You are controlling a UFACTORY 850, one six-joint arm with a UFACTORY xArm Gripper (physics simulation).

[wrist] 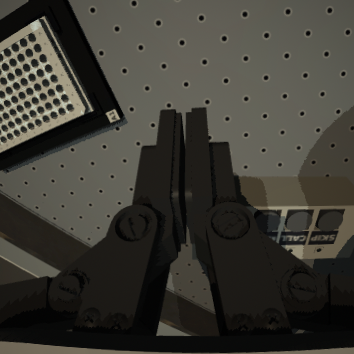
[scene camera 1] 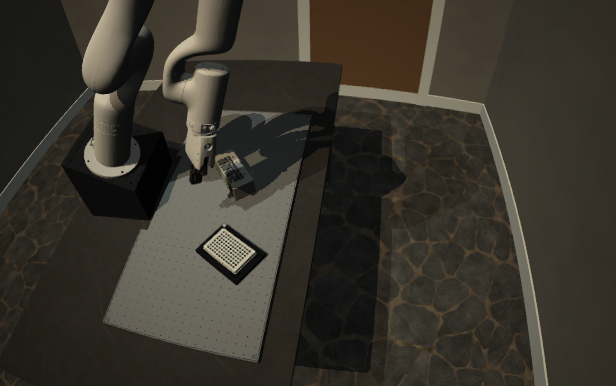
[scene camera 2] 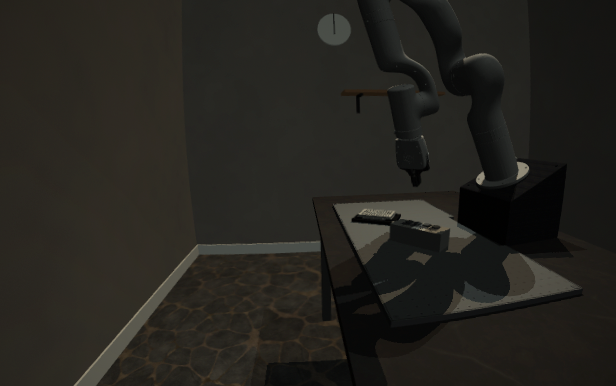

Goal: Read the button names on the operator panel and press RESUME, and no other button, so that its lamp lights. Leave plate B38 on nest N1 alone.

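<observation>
My gripper (scene camera 1: 195, 181) (scene camera 2: 416, 185) (wrist: 186, 137) is shut and empty, held above the board beside the operator panel. The operator panel (scene camera 1: 244, 190) (scene camera 2: 419, 237) (wrist: 280, 197) is a box with a row of buttons on top. In the wrist view, labels SKIP and CALL read upside down under two round buttons; a third label is partly hidden behind the right finger. The name RESUME cannot be read in these views. A pale plate (scene camera 1: 229, 250) (scene camera 2: 377, 214) (wrist: 30, 82) with many round wells sits on a black nest (scene camera 1: 237, 280) (scene camera 2: 358, 220) (wrist: 82, 45), marked A1 at a corner.
The perforated board (scene camera 1: 185, 310) (scene camera 2: 540, 286) (wrist: 225, 60) lies on a dark table (scene camera 1: 65, 320) (scene camera 2: 475, 345). The arm's black base block (scene camera 1: 107, 197) (scene camera 2: 535, 215) stands at the board's side. The arm casts shadows over the panel and part of the board.
</observation>
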